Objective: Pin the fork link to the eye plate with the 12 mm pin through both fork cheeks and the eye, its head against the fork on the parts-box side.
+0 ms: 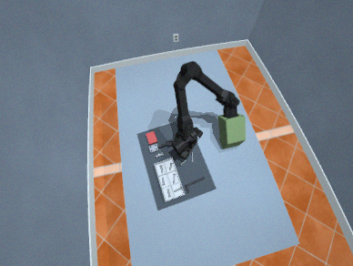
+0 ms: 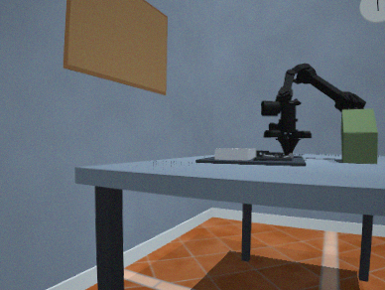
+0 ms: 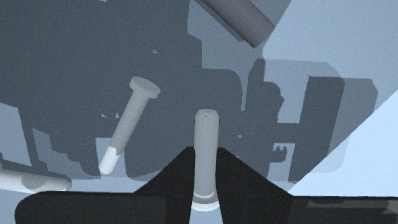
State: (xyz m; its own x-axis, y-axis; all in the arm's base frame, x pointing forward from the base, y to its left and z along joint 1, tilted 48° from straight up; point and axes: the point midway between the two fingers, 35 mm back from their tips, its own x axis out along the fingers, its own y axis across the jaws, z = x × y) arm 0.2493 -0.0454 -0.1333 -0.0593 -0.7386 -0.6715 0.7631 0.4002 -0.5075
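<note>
My gripper is now 40 mm short of the thin headed pin, 30 mm above it and 20 mm to the right of it. Round my hand: thick headed pin (190 mm ahead, 30 mm below); then dark mat (110 mm ahead, 40 mm to the left, 40 mm below); then eye plate (130 mm ahead, 60 mm to the right, 30 mm below).
</note>
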